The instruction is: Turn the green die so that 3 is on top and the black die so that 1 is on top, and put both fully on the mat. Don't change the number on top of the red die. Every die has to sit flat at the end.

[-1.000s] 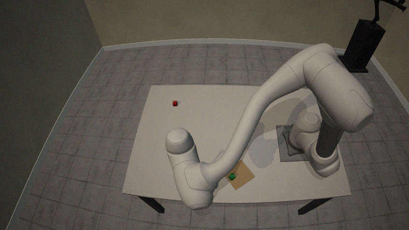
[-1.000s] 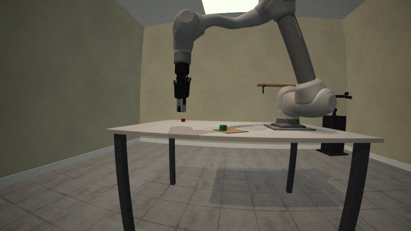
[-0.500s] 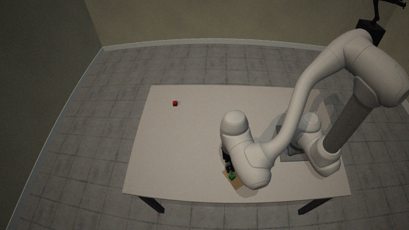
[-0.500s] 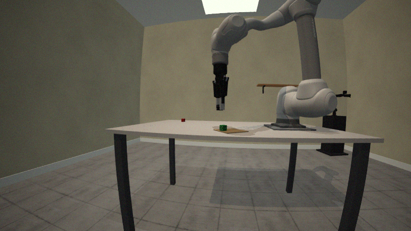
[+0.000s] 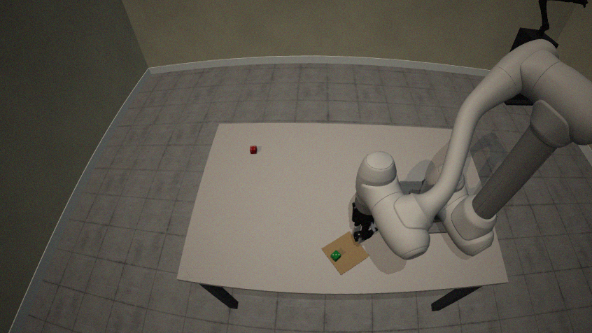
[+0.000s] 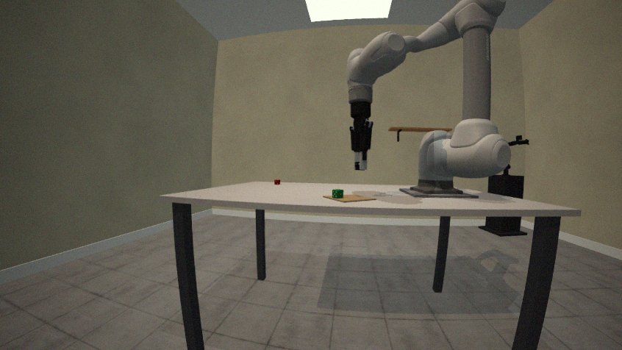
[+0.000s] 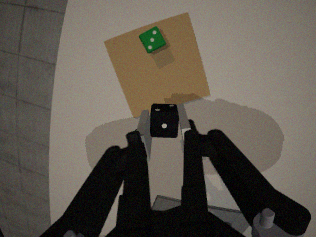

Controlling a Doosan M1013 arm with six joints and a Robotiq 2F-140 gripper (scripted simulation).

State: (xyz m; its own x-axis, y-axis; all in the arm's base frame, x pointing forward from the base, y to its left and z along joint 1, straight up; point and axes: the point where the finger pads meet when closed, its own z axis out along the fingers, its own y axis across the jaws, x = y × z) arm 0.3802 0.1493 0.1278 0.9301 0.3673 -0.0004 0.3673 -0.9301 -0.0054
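The tan mat is 4 cm ahead of my hand, 2 cm to the left of it and 14 cm below it. Also, from my hand: red die 43 cm ahead, 55 cm to the right, 12 cm below; then black die 2 cm below; then green die 8 cm ahead, 3 cm to the left, 12 cm below.
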